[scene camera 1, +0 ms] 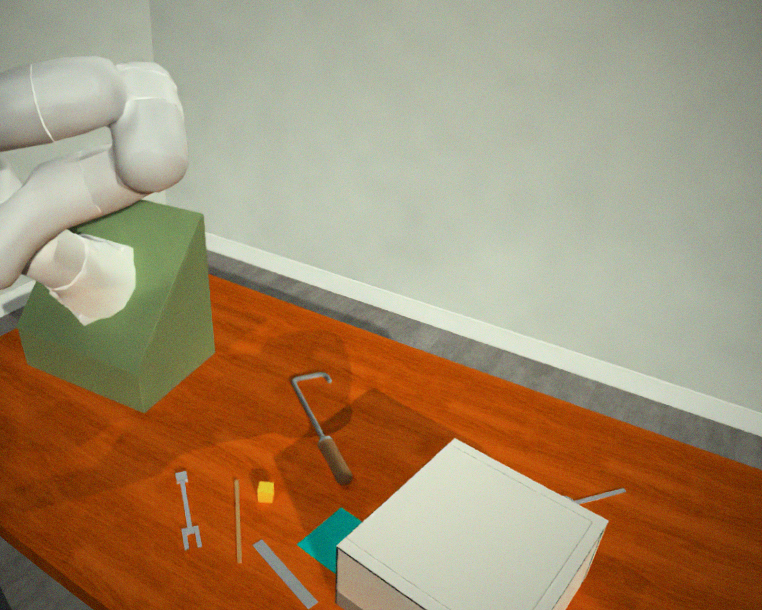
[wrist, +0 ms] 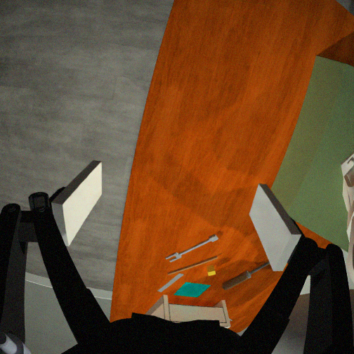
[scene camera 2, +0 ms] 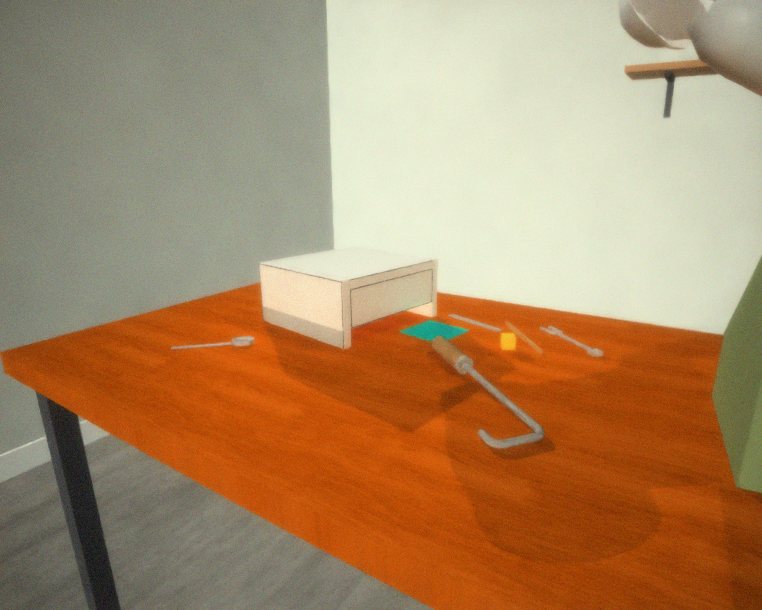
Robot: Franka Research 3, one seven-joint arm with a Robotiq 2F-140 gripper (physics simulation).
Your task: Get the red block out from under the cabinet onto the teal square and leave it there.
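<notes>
The white cabinet [scene camera 1: 473, 527] [scene camera 2: 305, 298] [wrist: 195, 313] stands on the table, with a low gap under its drawer front. The teal square [scene camera 1: 330, 536] [scene camera 2: 434, 330] [wrist: 192, 289] lies flat on the table in front of that gap. The red block cannot be made out in any view; the space under the cabinet is mostly hidden. A hook tool with a wooden handle [scene camera 1: 334, 459] [scene camera 2: 452, 354] [wrist: 236, 280] lies beside the teal square, its metal hook pointing away from the cabinet. My gripper [wrist: 178, 189] is open and empty, high above the table.
A yellow cube [scene camera 1: 265, 491] [scene camera 2: 507, 340] [wrist: 211, 270], a thin wooden stick [scene camera 1: 238, 521], a grey flat strip [scene camera 1: 285, 573] and a forked tool [scene camera 1: 186, 510] lie near the square. Another metal tool [scene camera 2: 209, 344] lies at the cabinet's other side. The green block [scene camera 1: 171, 305] stands under the arm's base.
</notes>
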